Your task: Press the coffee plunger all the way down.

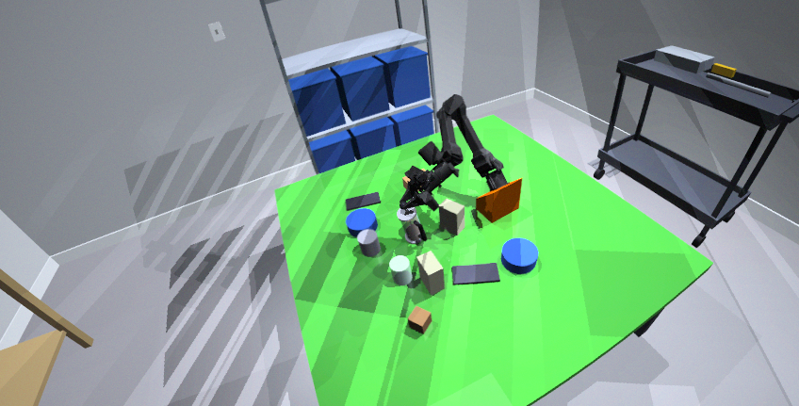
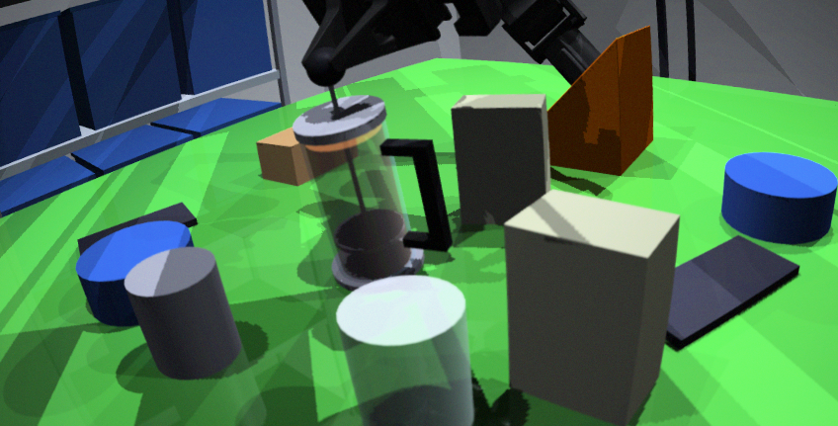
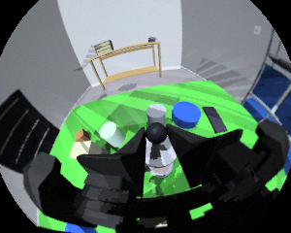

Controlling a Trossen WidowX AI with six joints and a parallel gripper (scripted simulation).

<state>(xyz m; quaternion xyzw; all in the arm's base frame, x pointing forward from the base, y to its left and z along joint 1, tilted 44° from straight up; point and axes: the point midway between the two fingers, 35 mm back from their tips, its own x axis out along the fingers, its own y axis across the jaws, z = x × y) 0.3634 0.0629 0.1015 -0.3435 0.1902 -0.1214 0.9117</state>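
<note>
The coffee press is 20 mm behind my gripper tip, 10 mm to the left of it and 90 mm below it. Round my gripper tip: grey cylinder 140 mm ahead, 40 mm to the right, 140 mm below; brown box 180 mm behind, 270 mm to the right, 150 mm below; pale cylinder 90 mm ahead, 140 mm to the left, 140 mm below.
</note>
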